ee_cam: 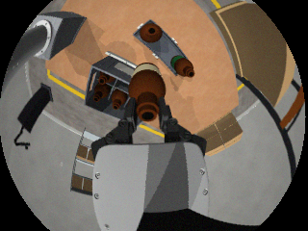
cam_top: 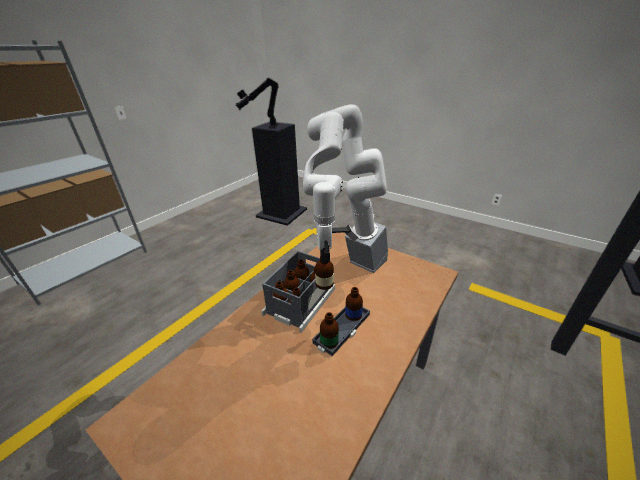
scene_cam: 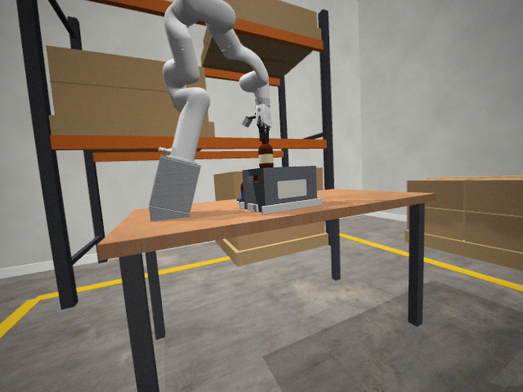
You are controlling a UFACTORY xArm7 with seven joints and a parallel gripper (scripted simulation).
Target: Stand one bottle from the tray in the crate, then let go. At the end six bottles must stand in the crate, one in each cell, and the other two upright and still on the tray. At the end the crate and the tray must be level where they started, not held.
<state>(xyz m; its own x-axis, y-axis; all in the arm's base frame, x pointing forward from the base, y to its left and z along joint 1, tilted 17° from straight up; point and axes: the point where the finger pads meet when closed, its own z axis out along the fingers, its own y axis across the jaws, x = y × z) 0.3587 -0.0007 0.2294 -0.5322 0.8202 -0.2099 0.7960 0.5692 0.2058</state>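
Right now my hand is 70 mm above the bottle. Round my hand: crate: 30 mm behind, 150 mm to the right, 250 mm below; dark tray: 30 mm ahead, 90 mm to the left, 320 mm below.
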